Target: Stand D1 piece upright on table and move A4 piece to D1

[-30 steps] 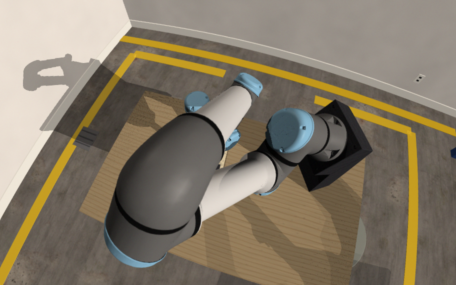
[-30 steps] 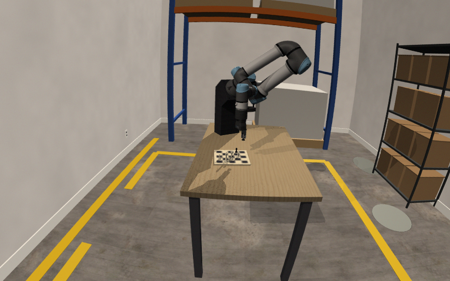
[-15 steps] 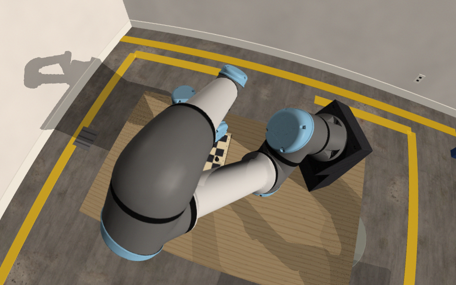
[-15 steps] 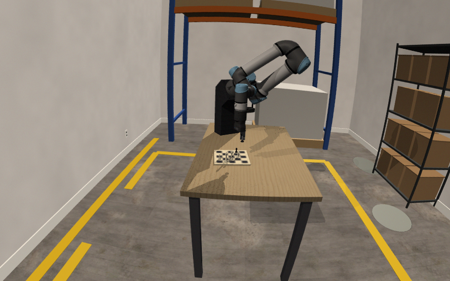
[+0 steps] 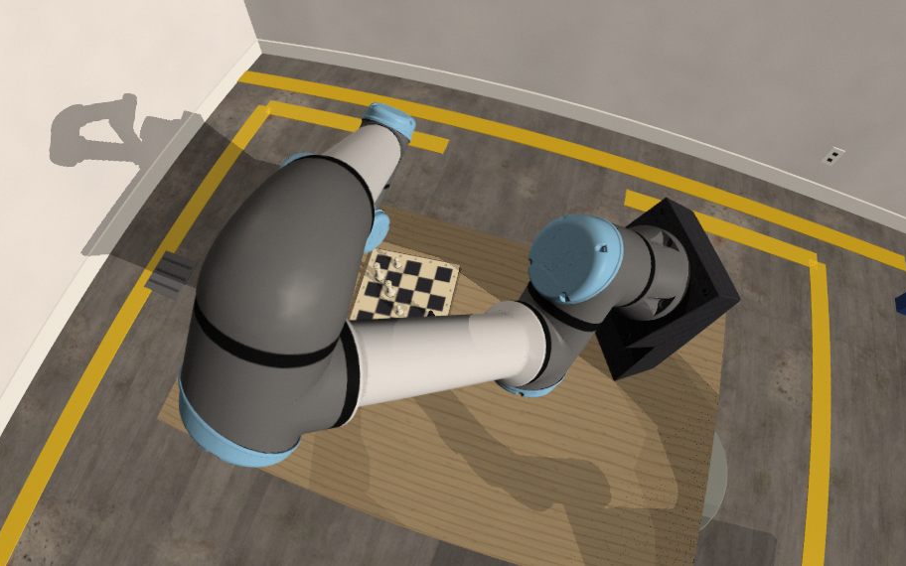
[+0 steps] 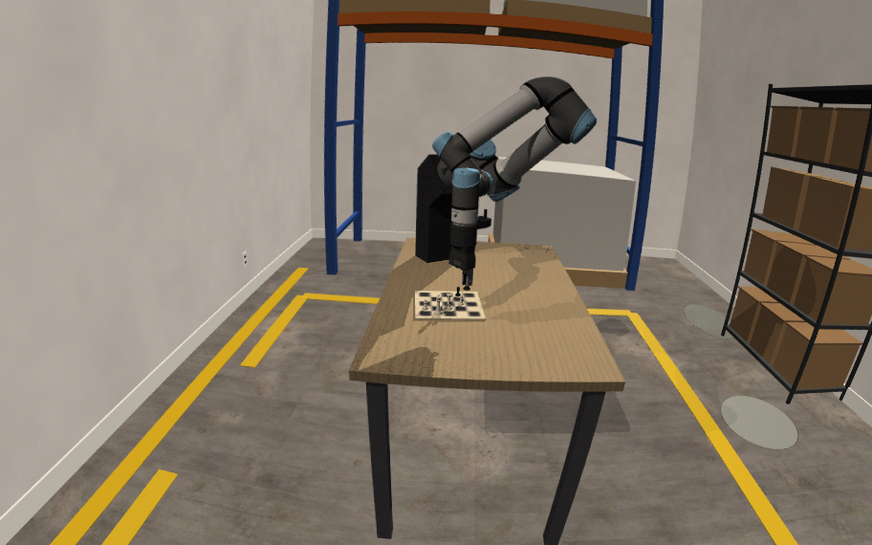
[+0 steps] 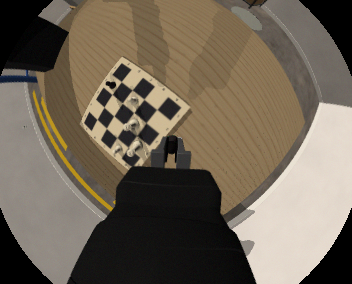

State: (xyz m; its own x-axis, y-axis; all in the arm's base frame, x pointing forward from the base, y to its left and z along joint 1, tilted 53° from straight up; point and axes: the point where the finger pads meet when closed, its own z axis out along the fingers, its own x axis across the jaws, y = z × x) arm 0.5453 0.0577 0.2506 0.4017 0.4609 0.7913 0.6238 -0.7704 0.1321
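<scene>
Right now my hand is 9 cm past the chessboard, 8 cm to the left of it and 13 cm above it.
</scene>
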